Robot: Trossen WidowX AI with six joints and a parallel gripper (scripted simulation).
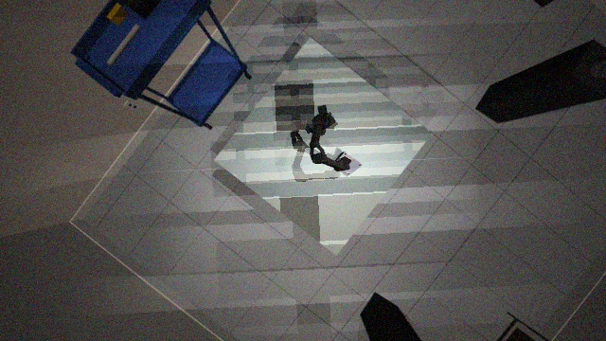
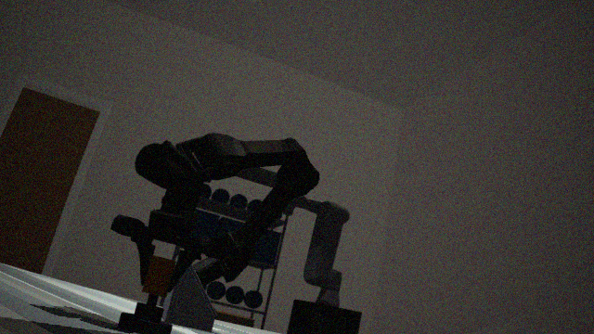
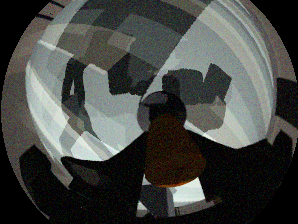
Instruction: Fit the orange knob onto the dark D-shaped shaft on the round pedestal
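The orange knob lies 2 cm above my gripper tip. Round my gripper tip: dark round pedestal 4 cm below.
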